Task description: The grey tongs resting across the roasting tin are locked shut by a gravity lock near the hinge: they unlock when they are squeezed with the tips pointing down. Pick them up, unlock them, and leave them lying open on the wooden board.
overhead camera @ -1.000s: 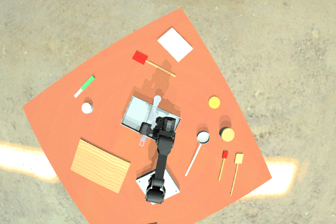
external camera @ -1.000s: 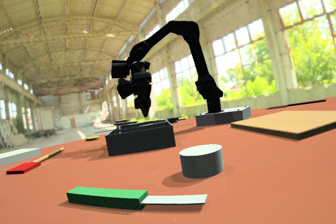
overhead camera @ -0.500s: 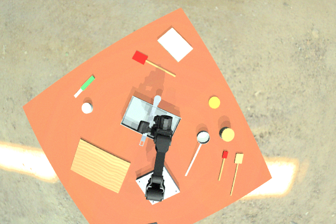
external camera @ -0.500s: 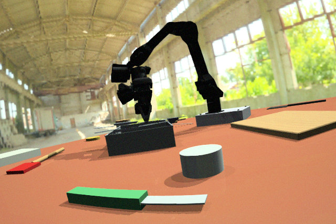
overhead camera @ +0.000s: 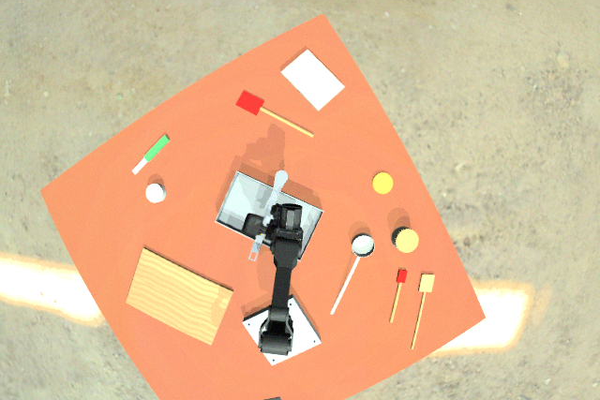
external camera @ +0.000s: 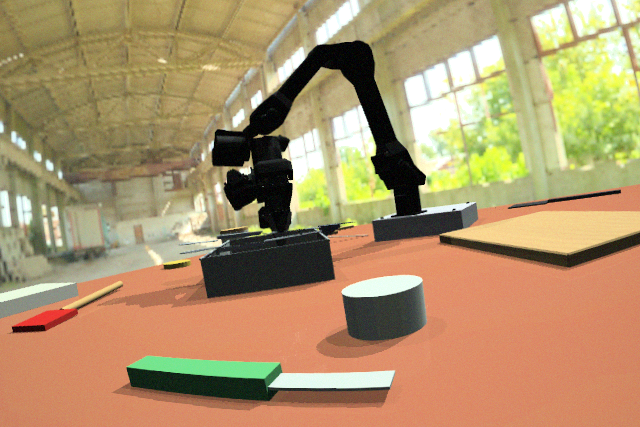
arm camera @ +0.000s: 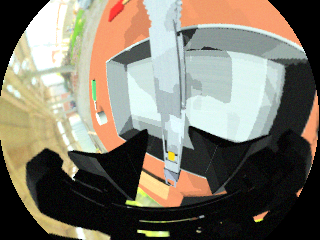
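My gripper tip is now 30 mm above the roasting tin, 20 mm to the left of it and 10 mm short of it. Round my gripper tip: yellow disc (410 mm to the right, 50 mm below, 40 mm behind); wooden board (410 mm to the left, 140 mm behind, 50 mm below); red spatula (320 mm ahead, 150 mm to the right, 50 mm below).
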